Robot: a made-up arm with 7 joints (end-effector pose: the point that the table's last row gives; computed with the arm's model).
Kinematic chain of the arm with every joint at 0, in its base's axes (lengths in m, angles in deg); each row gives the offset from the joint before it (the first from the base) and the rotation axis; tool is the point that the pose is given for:
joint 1: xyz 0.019 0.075 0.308 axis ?
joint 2: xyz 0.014 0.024 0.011 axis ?
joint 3: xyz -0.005 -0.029 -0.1 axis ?
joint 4: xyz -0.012 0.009 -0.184 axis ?
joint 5: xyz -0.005 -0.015 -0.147 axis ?
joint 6: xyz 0 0.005 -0.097 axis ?
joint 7: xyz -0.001 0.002 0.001 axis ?
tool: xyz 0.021 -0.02 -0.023
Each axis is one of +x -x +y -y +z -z.
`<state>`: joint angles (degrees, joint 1 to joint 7).
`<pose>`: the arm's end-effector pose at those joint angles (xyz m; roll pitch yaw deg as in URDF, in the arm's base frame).
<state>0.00 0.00 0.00 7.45 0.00 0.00 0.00</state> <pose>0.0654 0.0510 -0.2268 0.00 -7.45 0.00</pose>
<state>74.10 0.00 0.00 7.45 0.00 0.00 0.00</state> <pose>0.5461 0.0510 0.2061 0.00 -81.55 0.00</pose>
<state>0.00 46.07 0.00 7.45 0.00 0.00 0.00</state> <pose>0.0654 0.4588 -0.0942 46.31 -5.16 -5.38</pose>
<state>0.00 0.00 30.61 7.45 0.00 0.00 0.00</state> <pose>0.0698 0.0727 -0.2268 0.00 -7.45 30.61</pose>
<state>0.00 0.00 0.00 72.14 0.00 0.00 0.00</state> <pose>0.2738 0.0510 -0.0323 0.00 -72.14 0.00</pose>
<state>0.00 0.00 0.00 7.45 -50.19 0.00 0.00</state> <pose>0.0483 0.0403 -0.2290 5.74 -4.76 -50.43</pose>
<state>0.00 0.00 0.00 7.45 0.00 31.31 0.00</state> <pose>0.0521 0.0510 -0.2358 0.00 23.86 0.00</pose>
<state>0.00 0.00 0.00 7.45 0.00 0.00 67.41</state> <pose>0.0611 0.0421 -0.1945 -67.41 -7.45 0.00</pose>
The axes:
joint 1: -y
joint 2: +x
joint 3: +z
joint 4: -y
joint 5: +z
joint 6: +y
joint 7: -x

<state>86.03 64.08 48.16 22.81 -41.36 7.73 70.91</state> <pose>0.2293 0.5514 0.3804 145.42 -81.72 -136.85</pose>
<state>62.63 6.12 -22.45 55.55 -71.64 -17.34 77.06</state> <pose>0.4646 0.0304 0.2441 34.19 12.63 -119.63</pose>
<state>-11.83 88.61 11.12 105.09 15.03 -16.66 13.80</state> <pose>0.2504 0.2948 0.2640 80.73 -15.92 -122.06</pose>
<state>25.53 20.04 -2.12 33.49 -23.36 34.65 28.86</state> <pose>0.3530 0.2120 -0.0707 11.03 -13.94 -19.21</pose>
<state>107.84 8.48 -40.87 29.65 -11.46 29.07 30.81</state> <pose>0.4816 0.0449 0.5413 88.01 -39.44 -96.38</pose>
